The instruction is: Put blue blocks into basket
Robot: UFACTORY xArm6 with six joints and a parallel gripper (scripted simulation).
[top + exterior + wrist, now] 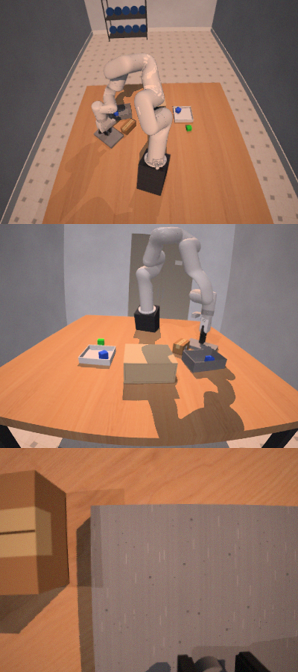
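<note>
Now: hand 19 cm short of the grey metal box, 11 cm to the left of it and 3 cm above it. The rest, counted from my hand: small brown box: 15 cm to the right, 3 cm ahead, 2 cm below; then drawer: 38 cm to the right, 18 cm ahead, 1 cm below; then red block: 18 cm to the right, 4 cm ahead, 3 cm below.
</note>
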